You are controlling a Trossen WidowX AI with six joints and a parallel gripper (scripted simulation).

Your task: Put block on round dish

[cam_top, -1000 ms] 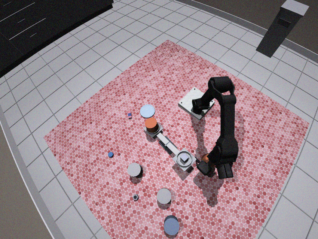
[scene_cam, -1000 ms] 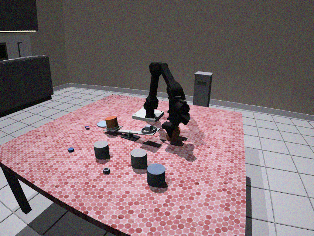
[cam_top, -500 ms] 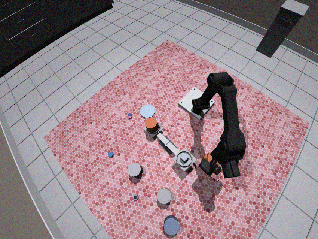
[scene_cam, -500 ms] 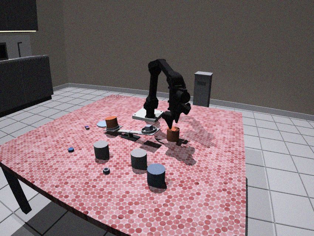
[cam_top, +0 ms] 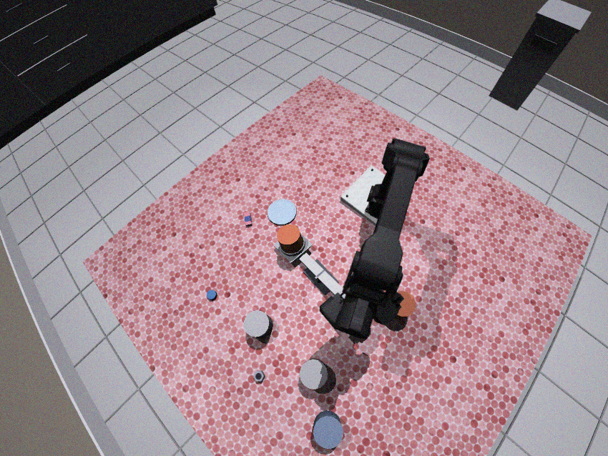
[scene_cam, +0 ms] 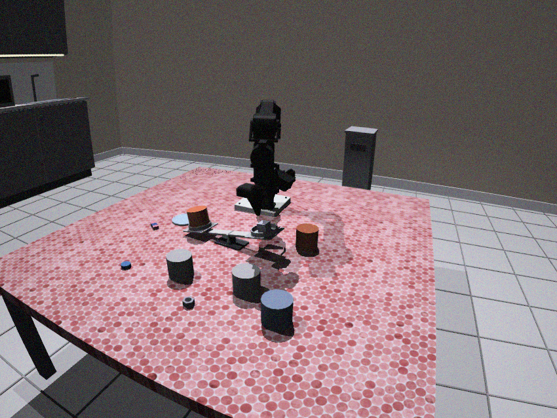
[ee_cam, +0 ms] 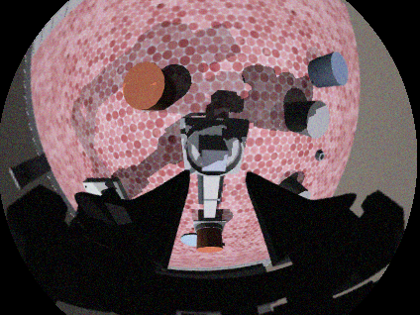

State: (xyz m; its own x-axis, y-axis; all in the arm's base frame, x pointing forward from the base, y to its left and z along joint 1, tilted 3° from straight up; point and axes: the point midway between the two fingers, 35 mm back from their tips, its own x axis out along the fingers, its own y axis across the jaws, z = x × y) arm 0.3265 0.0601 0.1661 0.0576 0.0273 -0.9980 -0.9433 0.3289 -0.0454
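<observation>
My gripper tip is now 5 cm above the grey block. The rest, counted from my gripper tip: round dish 17 cm behind, 35 cm to the right, 13 cm below; blue disc 19 cm ahead, 38 cm to the right, 13 cm below; nut 29 cm ahead, 12 cm to the right, 13 cm below.
</observation>
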